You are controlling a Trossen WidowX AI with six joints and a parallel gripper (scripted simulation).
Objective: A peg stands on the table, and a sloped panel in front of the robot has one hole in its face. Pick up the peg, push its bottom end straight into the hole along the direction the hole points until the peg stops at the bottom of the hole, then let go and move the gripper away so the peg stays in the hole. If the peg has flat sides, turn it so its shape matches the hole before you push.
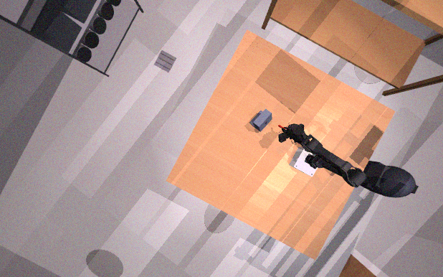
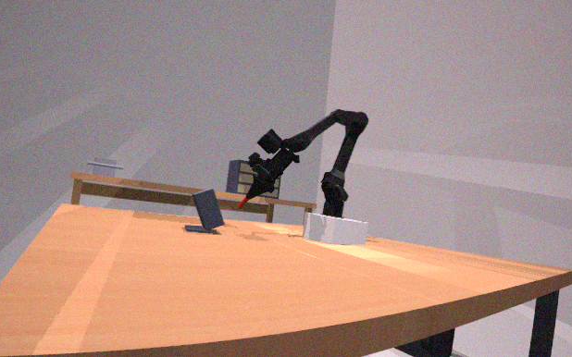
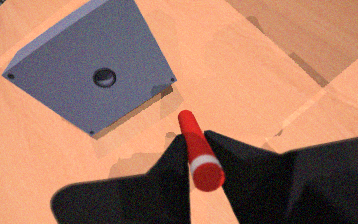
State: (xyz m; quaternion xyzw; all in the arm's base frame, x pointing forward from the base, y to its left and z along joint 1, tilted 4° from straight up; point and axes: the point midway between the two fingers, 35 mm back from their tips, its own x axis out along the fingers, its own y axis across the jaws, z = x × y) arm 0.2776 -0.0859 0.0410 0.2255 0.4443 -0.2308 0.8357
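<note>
Now: the sloped panel 140 mm ahead of my gripper tip, 50 mm below it and 10 mm to the left of it. Also, from my gripper tip: red peg: 10 mm behind, 10 mm above.
</note>
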